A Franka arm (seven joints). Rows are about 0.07 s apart.
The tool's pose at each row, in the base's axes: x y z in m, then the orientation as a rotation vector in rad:
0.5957 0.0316 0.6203 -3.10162 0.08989 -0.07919
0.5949 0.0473 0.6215 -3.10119 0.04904 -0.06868
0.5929 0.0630 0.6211 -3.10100 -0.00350 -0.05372
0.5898 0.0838 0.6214 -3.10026 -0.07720 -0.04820
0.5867 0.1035 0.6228 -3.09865 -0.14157 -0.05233
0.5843 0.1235 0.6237 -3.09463 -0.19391 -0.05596
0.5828 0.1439 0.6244 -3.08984 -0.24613 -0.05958
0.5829 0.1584 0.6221 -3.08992 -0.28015 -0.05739
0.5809 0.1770 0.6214 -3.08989 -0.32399 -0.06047
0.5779 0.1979 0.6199 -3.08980 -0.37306 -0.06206
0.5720 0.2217 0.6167 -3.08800 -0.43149 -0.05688
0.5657 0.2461 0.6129 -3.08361 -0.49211 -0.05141
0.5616 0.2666 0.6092 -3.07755 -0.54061 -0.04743
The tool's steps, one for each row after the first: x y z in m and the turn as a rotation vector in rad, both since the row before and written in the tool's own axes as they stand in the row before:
-0.0017 -0.0157 -0.0007 0.00205 -0.00730 -0.02613
-0.0025 -0.0156 0.0009 0.00146 -0.01032 -0.03365
-0.0031 -0.0208 0.0004 0.00071 -0.00450 -0.04743
-0.0021 -0.0199 -0.0007 -0.00012 0.00183 -0.04156
-0.0005 -0.0202 -0.0002 0.00162 0.00177 -0.03385
0.0011 -0.0204 0.0001 0.00151 0.00177 -0.03383
0.0023 -0.0142 0.0029 -0.00234 -0.00209 -0.02187
0.0013 -0.0186 0.0014 -0.00388 0.00105 -0.02821
0.0013 -0.0210 0.0022 -0.00484 -0.00008 -0.03147
-0.0002 -0.0244 0.0038 -0.00441 -0.00448 -0.03739
0.0005 -0.0251 0.0043 -0.00323 -0.00449 -0.03887
0.0023 -0.0207 0.0041 -0.00099 -0.00305 -0.03127

